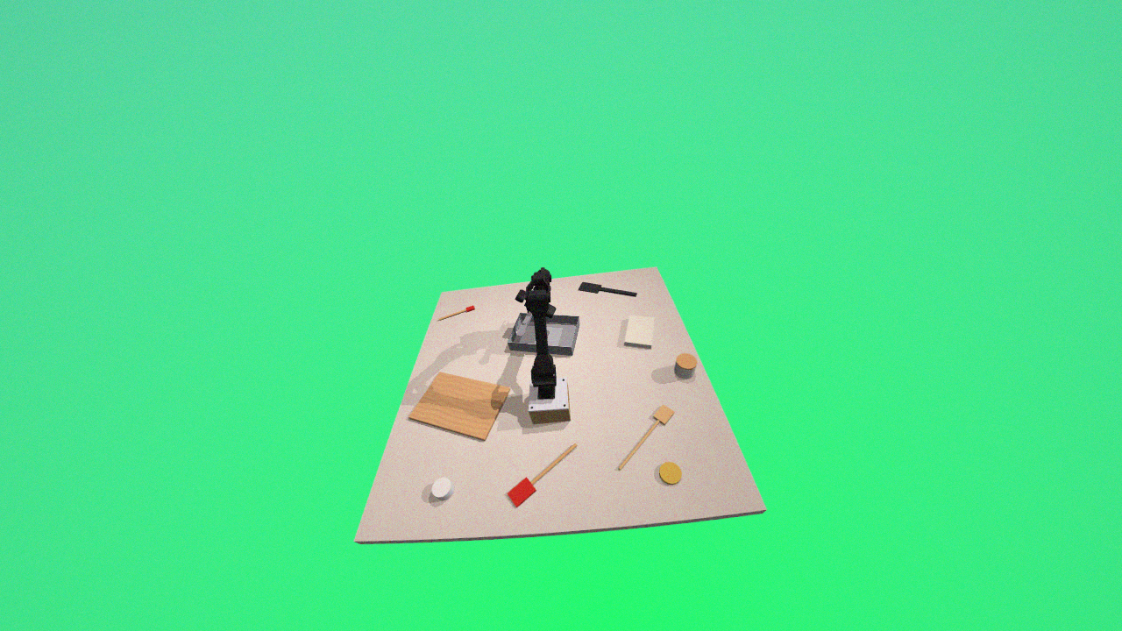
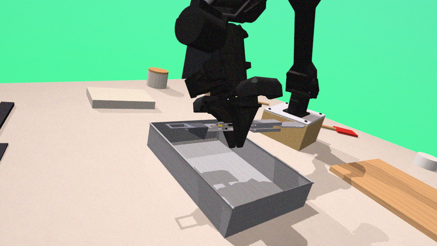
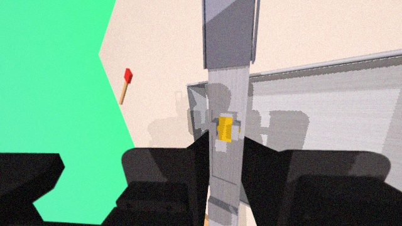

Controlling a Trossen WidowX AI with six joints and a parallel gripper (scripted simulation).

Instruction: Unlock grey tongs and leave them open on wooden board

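Right now the grey roasting tin is 80 mm below my gripper tip, 60 mm to the right of it and 60 mm behind it. Also, from my gripper tip: wooden board 400 mm behind, 290 mm to the left, 100 mm below; then yellow lock piece 30 mm above, 20 mm to the right, 20 mm ahead; then black spatula 370 mm to the right, 270 mm ahead, 100 mm below.
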